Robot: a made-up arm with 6 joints.
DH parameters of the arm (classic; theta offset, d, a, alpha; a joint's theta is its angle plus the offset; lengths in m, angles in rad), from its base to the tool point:
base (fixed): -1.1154 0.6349 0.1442 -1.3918
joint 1: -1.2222 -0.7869 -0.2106 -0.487
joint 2: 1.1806 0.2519 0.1 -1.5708
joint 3: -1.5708 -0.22 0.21 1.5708
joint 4: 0 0.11 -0.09 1.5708
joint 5: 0 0 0.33 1.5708
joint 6: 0 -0.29 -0.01 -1.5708
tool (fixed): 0 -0.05 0 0
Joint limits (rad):
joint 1: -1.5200..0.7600
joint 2: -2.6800..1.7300
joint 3: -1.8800..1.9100
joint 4: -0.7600..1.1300
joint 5: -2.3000..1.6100
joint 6: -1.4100..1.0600
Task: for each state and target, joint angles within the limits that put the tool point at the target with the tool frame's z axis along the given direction. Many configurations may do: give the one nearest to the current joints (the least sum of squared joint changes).
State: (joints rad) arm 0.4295 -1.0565 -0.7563 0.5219 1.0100 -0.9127
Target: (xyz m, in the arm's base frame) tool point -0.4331 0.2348 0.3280 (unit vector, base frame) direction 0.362 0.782 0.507
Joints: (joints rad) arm 0.6521 -0.9479 -0.1767 -0.1424 0.5951 -0.7406
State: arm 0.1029 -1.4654 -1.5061 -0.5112 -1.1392 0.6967
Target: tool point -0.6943 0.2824 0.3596 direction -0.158 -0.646 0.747
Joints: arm 0.5474 -1.3132 -1.7511 -0.6986 -0.7320 0.9872
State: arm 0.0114 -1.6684 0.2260 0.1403 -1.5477 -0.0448
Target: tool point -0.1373 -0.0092 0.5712 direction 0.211 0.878 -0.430
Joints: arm 0.0487 -2.2587 0.3499 0.2951 -1.6938 -0.0980
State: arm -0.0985 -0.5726 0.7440 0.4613 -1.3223 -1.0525
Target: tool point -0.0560 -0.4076 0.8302 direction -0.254 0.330 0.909
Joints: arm -0.3892 -1.0928 0.6918 0.2305 -1.1088 -0.9946
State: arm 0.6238 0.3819 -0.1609 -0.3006 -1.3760 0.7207
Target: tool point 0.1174 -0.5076 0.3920 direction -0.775 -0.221 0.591
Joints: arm 0.7102 0.6168 -0.4291 -0.7008 -1.0180 0.9658
